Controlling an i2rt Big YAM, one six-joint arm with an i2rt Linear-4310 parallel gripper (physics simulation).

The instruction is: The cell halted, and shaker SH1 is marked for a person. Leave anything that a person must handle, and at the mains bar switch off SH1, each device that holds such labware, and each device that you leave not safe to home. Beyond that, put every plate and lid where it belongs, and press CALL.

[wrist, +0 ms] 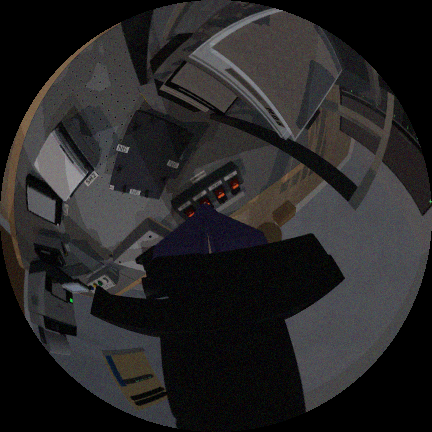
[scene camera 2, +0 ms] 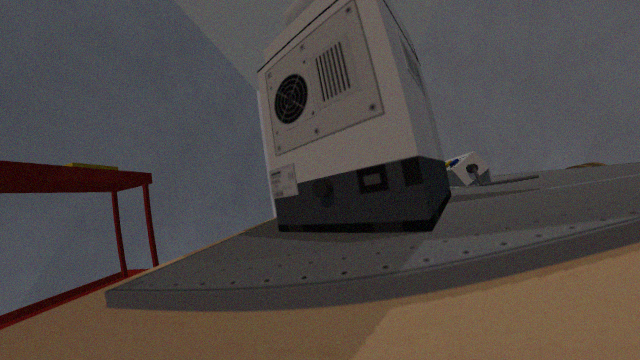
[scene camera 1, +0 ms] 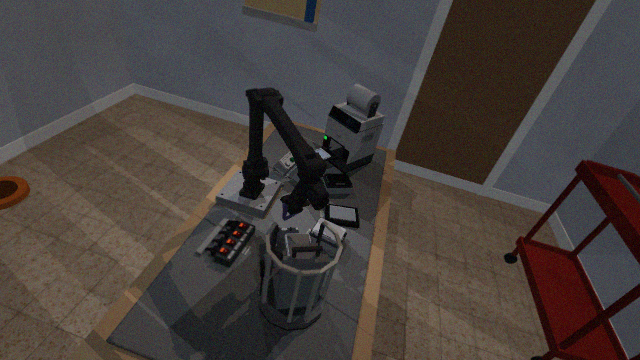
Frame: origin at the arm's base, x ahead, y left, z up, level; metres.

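Seen in the pictures: gripper, fingertip midpoint: (wrist: 204,209) (scene camera 1: 283,219); arm's base, link origin: (wrist: 151,255) (scene camera 1: 252,190).
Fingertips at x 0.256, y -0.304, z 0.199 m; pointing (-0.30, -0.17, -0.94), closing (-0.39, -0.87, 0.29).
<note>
Offsets run from my fingertips to a thing's top centre. "spot": to the spot under its first point.
My gripper (scene camera 1: 286,215) (wrist: 204,209) is shut and empty. Its blue fingertips hang above the table near the mains bar {spot: dz -0.186, dx -0.188, dy -0.038 m} (scene camera 1: 231,243) (wrist: 206,194), overlapping its near edge in the wrist view. Several bar switches glow orange; their small labels are hard to read. A white-topped device {dz -0.155, dx +0.162, dy +0.180 m} (wrist: 59,162) (scene camera 1: 327,232) bears the label SH2. A pale plate-like piece {dz -0.081, dx +0.100, dy -0.120 m} (wrist: 202,85) sits in a dark holder beyond the dark block. A pale blue plate {dz -0.121, dx -0.035, dy +0.660 m} (wrist: 76,287) (scene camera 1: 322,153) lies by the tall machine. The button panel {dz -0.153, dx -0.178, dy +0.641 m} (wrist: 102,281) (scene camera 1: 286,162) stands near the arm base. I cannot identify SH1.
A barred round cage {dz +0.105, dx +0.110, dy -0.143 m} (scene camera 1: 300,271) stands on the table. A dark block {dz -0.161, dx +0.014, dy +0.049 m} (wrist: 150,150) bears N6 labels. A framed pale-topped tray {dz -0.207, dx +0.194, dy +0.362 m} (scene camera 1: 342,214) (wrist: 43,202), a black-topped box {dz -0.168, dx +0.116, dy +0.567 m} (scene camera 1: 337,181) and the tall machine {dz +0.219, dx +0.107, dy +0.881 m} (scene camera 1: 352,127) (scene camera 2: 345,125) stand farther along. A red cart (scene camera 1: 565,285) stands aside.
</note>
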